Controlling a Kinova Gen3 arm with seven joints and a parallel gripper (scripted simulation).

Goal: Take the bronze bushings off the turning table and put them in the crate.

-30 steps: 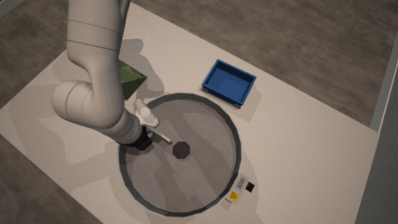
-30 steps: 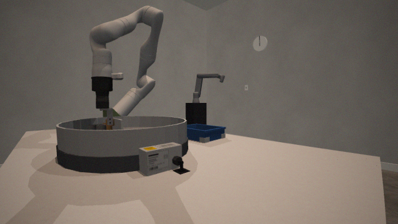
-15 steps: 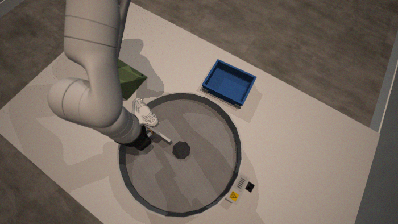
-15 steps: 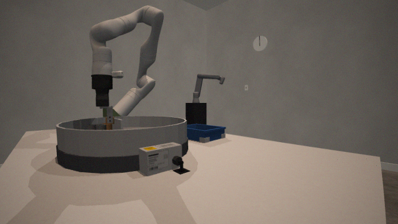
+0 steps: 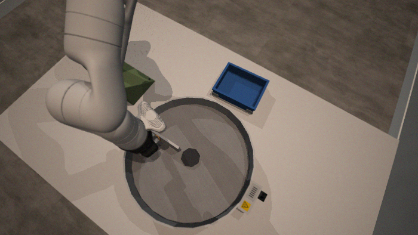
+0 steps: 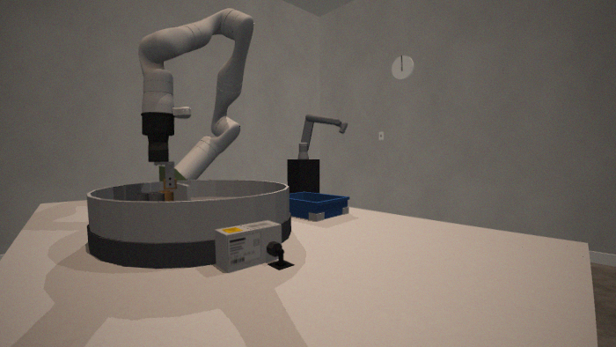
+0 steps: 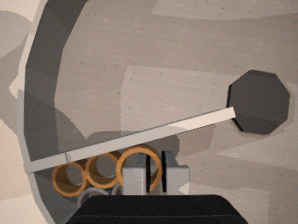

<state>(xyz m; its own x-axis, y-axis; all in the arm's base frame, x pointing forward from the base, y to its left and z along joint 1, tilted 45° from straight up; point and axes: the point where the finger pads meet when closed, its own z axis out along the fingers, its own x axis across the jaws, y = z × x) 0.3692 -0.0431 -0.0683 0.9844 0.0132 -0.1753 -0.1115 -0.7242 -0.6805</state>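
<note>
Now: the blue crate 60 mm ahead of my hand, 380 mm to the left of it and 90 mm below it. From my hand the other things lie so: round turning table (110 mm ahead, 40 mm to the left, 60 mm below).
</note>
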